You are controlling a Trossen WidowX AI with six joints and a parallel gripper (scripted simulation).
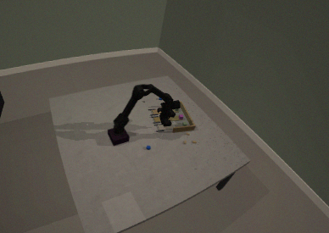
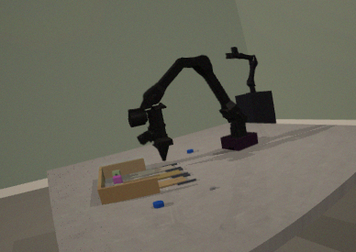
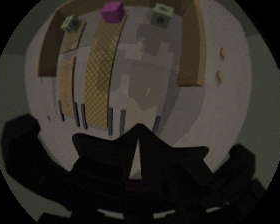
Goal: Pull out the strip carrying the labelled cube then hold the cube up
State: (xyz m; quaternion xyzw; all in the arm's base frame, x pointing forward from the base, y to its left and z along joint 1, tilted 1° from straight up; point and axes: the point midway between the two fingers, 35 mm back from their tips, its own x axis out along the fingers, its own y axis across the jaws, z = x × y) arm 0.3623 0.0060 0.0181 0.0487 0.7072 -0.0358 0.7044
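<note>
The long pale strip lies 9 cm ahead of my gripper tip, 3 cm below it and 1 cm to the right of it.
</note>
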